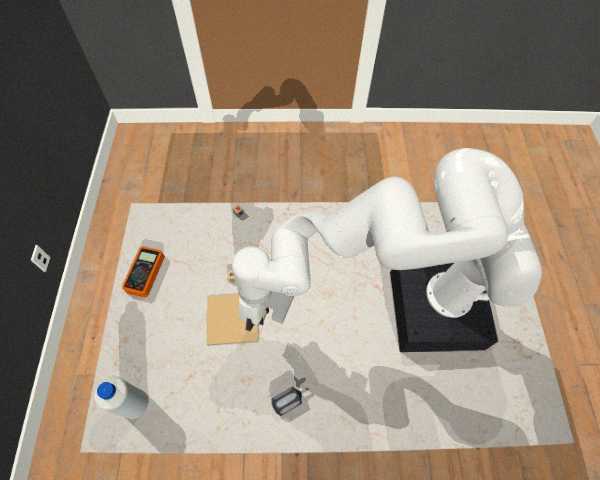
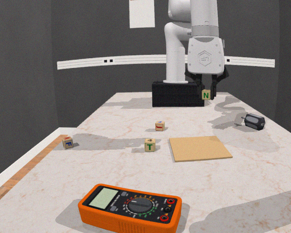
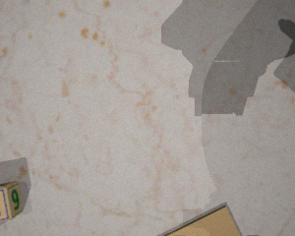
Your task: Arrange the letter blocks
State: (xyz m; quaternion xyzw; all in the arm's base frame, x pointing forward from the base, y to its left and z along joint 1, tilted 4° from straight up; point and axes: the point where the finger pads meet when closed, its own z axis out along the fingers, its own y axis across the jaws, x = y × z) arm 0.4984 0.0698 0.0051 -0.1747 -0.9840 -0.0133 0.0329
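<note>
Now: the tan mat 9 cm ahead of my hand, 3 cm to the right of it and 13 cm below it. The rest, counted from my hand: black plug adapter (8 cm behind, 18 cm to the left, 11 cm below); orange multimeter (36 cm ahead, 16 cm to the right, 11 cm below).
</note>
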